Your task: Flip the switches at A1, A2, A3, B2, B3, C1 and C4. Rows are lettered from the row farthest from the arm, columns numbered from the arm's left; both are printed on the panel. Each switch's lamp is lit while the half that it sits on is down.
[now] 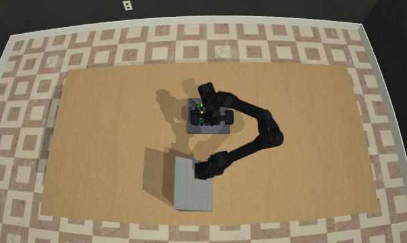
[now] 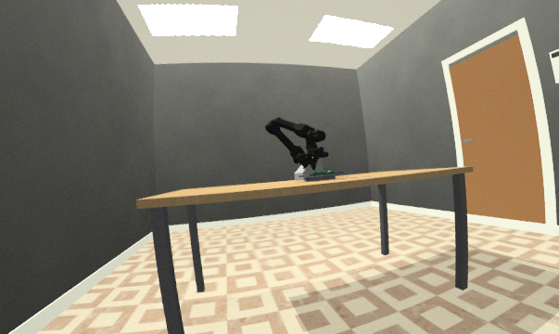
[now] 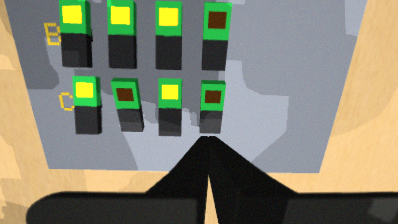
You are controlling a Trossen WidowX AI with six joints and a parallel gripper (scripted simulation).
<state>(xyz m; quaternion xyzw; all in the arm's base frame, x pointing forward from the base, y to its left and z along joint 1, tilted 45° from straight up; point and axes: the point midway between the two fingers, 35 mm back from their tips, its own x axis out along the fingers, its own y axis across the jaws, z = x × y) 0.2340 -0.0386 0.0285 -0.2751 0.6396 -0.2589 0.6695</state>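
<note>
My hand is 2 cm short of the switch C4 and 5 cm above it. Round my hand: switch C3: 2 cm ahead, 2 cm to the left, 5 cm below; switch C2: 2 cm ahead, 5 cm to the left, 5 cm below; switch B4: 6 cm ahead, 5 cm below.
</note>
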